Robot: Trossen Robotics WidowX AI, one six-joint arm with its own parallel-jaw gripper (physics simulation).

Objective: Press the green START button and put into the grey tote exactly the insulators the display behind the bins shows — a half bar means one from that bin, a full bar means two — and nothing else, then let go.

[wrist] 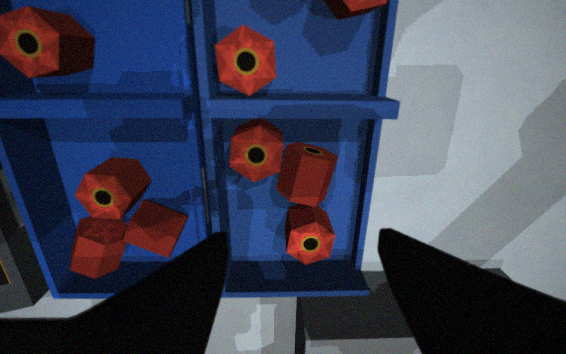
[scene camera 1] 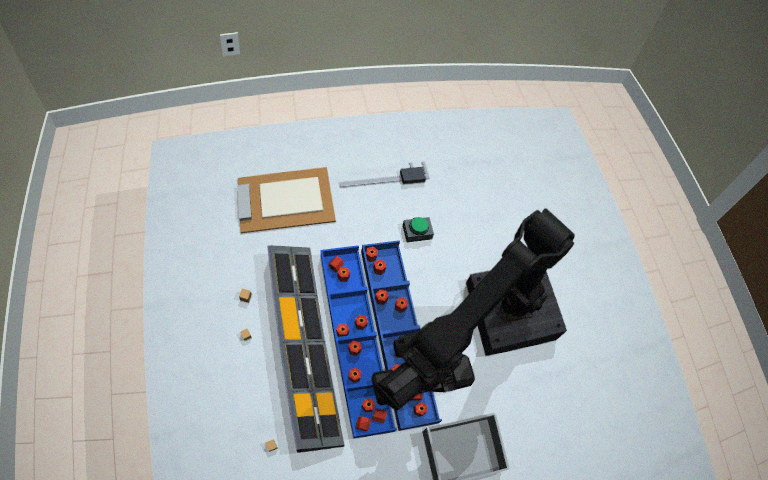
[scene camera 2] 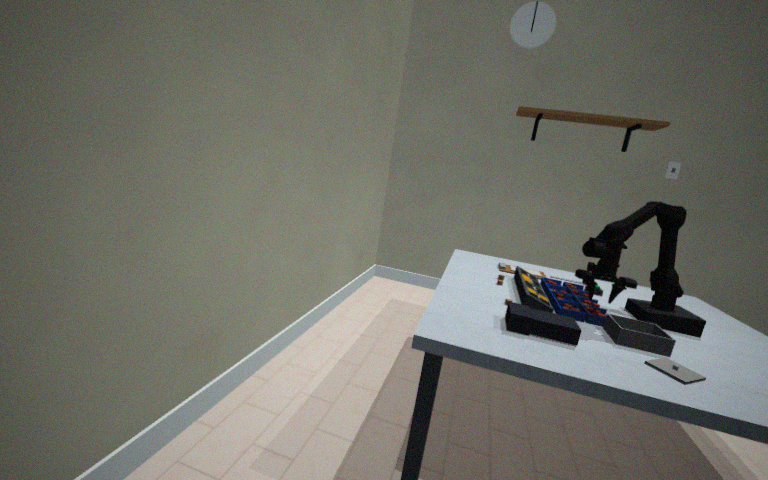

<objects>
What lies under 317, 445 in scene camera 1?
A display panel.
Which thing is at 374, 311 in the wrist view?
A grey tote.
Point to a grey tote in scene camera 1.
476, 441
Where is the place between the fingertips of the gripper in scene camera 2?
At 599, 301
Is the gripper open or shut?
Open.
</objects>
